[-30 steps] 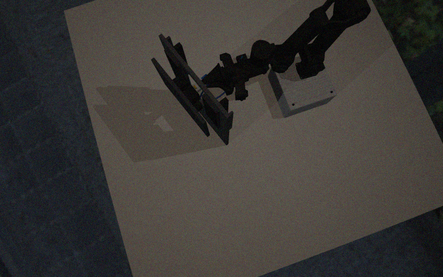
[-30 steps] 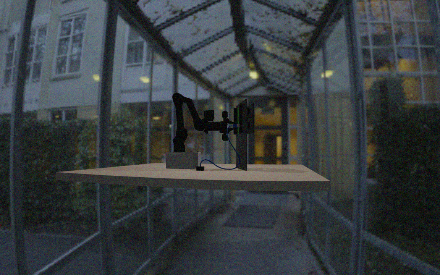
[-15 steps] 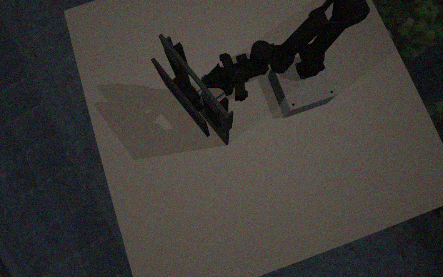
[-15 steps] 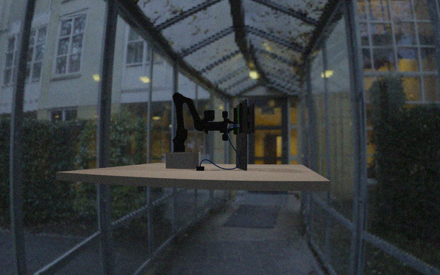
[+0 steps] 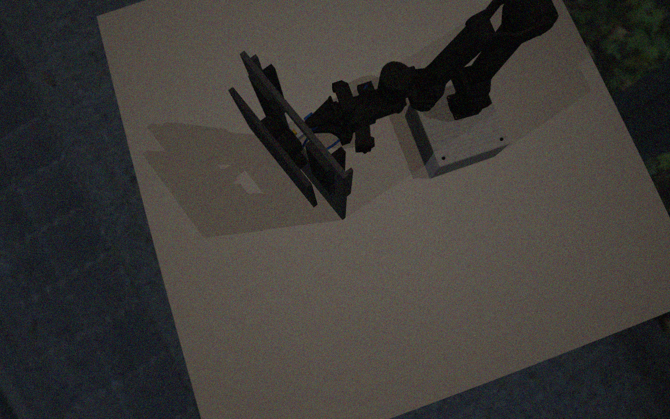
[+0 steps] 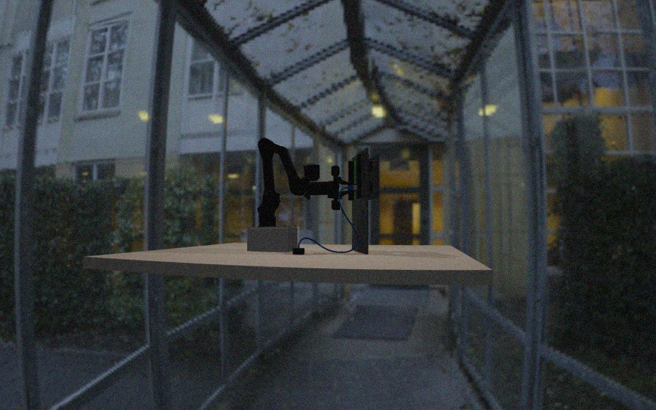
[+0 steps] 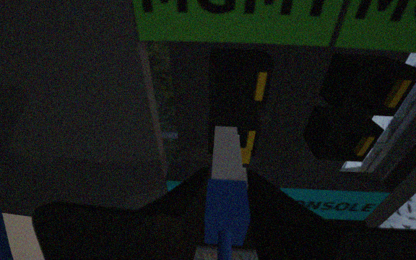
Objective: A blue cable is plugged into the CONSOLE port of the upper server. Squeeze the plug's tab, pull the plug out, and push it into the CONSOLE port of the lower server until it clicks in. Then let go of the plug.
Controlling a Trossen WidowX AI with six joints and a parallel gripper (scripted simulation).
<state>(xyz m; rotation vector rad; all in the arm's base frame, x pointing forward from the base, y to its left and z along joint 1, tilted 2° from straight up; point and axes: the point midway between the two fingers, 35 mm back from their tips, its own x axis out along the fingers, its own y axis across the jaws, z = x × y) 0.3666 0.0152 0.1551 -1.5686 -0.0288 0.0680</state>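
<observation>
The blue plug lies right at my gripper tip. Also, from my gripper tip: black block 20 cm behind, 17 cm to the right, 26 cm below.
</observation>
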